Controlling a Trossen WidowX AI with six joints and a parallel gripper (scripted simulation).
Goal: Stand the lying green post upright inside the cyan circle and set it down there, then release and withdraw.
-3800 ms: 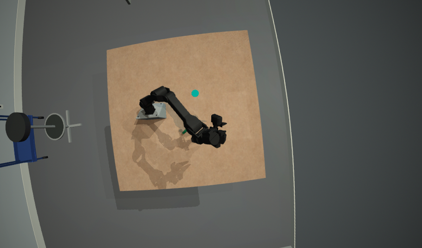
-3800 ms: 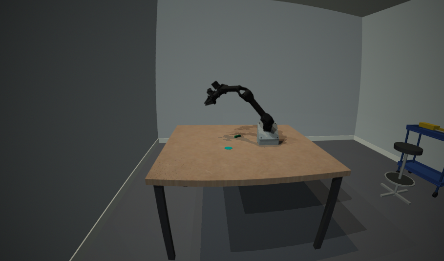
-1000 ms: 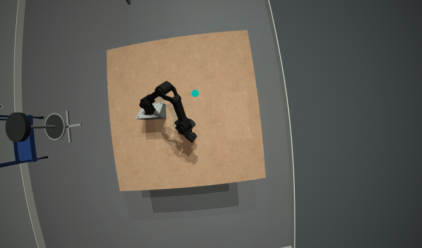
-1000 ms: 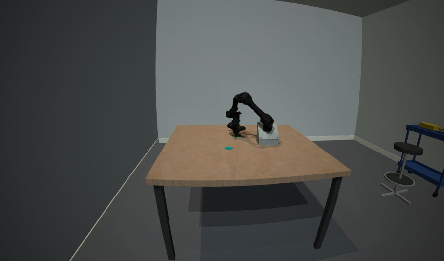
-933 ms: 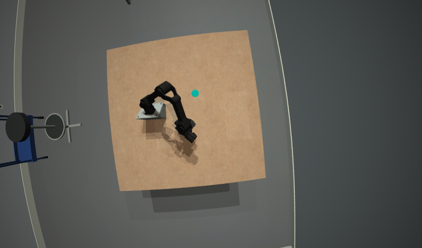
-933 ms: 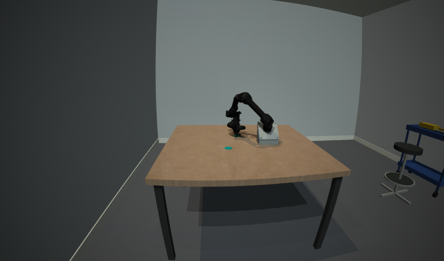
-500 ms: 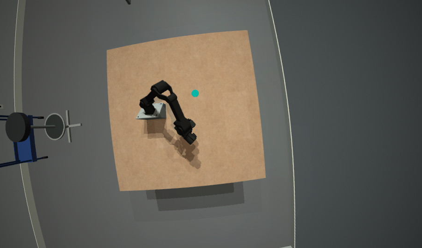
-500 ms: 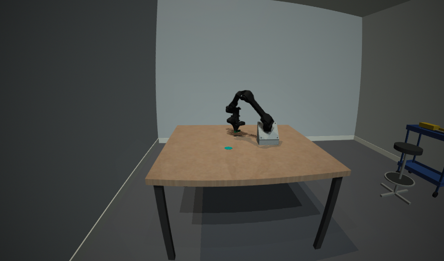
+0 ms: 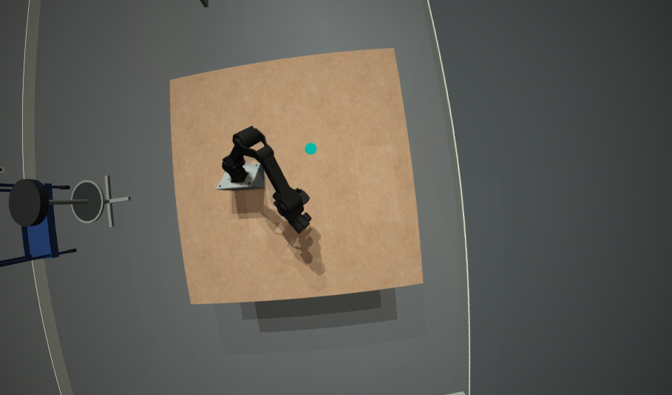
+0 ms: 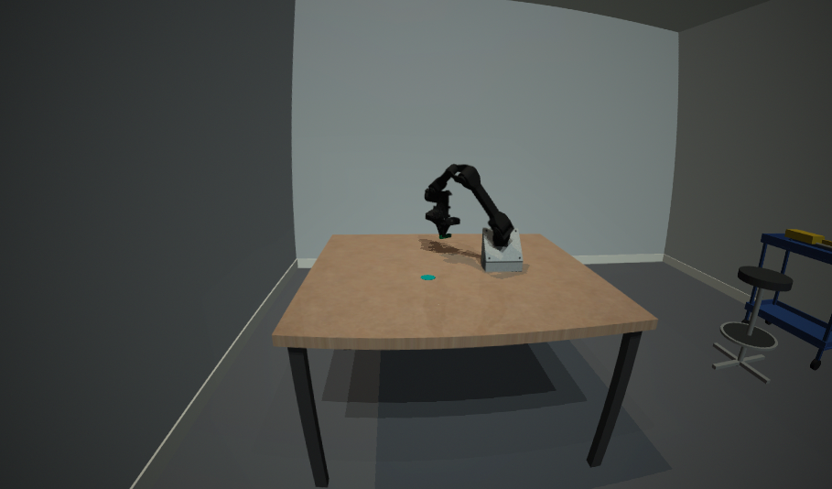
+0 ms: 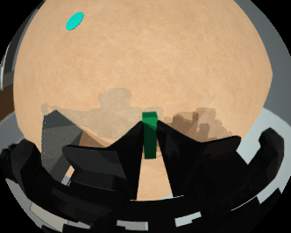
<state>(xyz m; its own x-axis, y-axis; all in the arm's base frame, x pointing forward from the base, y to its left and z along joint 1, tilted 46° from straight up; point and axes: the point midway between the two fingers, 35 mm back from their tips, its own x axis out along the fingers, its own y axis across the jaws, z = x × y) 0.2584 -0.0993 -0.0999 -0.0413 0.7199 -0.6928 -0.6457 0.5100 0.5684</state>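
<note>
Right now my gripper tip is 7 cm short of the cyan circle, 29 cm to the right of it and 10 cm above it. The rest, counted from my gripper tip: green post 2 cm behind, 1 cm to the right.
</note>
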